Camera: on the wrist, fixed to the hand. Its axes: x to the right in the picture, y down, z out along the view.
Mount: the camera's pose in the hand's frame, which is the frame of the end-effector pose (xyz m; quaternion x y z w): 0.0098 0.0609 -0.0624 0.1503 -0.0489 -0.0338 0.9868
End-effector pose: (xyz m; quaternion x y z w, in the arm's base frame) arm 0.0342 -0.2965 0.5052 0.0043 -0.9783 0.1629 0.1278
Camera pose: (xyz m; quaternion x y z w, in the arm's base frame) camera 0.0372 -0.2186 0.5454 0.0645 -0.9471 0.3033 0.0831
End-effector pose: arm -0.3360 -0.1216 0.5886 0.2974 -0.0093 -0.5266 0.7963
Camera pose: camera -0.2604 -0.0846 0.5638 0.3878 -0.1172 -0.5598 0.7229
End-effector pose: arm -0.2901 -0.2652 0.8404 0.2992 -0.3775 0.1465 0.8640
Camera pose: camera -0.2775 -0.1784 0.8390 0.4451 -0.3827 0.1575 0.7942
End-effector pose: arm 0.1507 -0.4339 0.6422 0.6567 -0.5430 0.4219 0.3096
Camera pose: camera 0.0783 -0.3977 0.6760 0.7336 -0.4654 0.4554 0.1945
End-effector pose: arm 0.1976 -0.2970 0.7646 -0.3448 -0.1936 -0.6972 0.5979
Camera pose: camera 0.2405 -0.3592 0.7200 -0.2780 -0.3368 -0.6623 0.6088
